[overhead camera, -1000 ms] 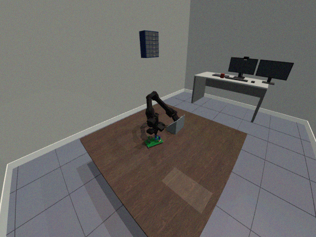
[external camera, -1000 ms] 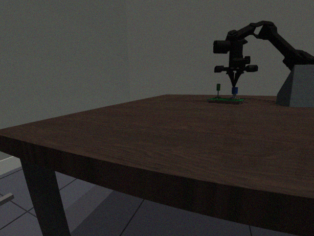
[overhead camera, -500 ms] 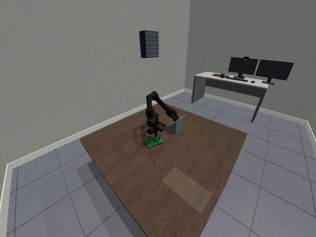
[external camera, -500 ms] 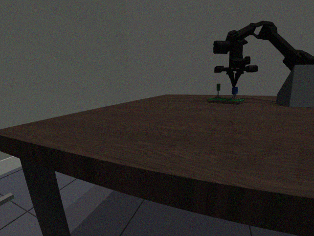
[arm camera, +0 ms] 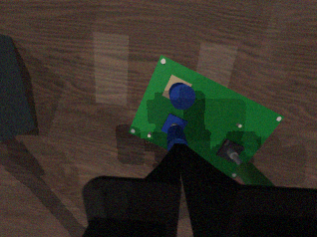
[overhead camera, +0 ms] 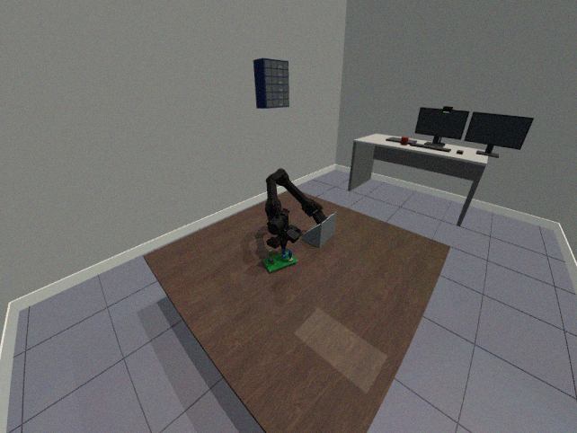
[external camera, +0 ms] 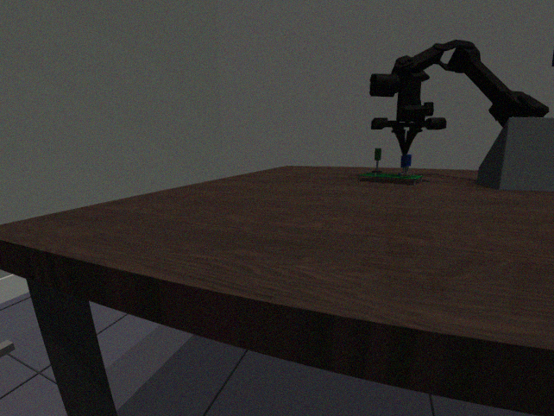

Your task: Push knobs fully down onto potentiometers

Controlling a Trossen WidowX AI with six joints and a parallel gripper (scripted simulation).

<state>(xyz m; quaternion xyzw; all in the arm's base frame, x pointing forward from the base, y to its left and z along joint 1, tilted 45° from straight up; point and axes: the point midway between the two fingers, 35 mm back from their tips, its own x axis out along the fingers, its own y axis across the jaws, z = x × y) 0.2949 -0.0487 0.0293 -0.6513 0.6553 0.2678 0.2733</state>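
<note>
Right now the blue knob is 20 mm below my gripper tip. Also, from my gripper tip: green knob 70 mm ahead, 30 mm to the right, 10 mm above.
</note>
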